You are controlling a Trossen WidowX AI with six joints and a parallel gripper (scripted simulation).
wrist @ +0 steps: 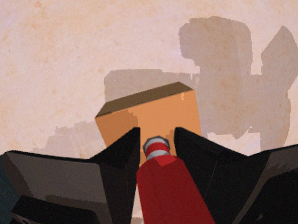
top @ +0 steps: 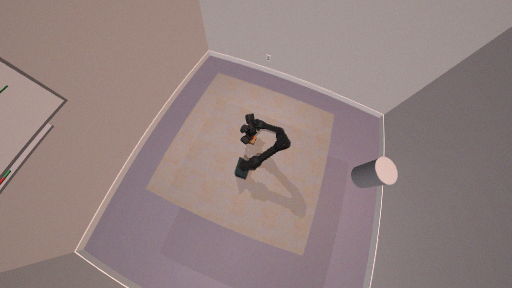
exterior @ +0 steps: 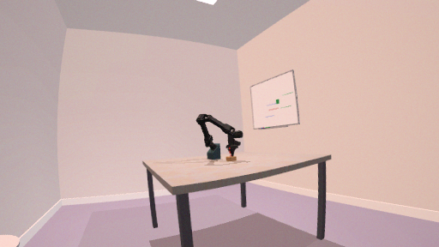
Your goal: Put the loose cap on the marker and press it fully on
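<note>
Right now the holder block is 10 mm to the right of my gripper tip and 20 mm below it. The rest, counted from my gripper tip: red cap 10 mm to the right, 50 mm above.
</note>
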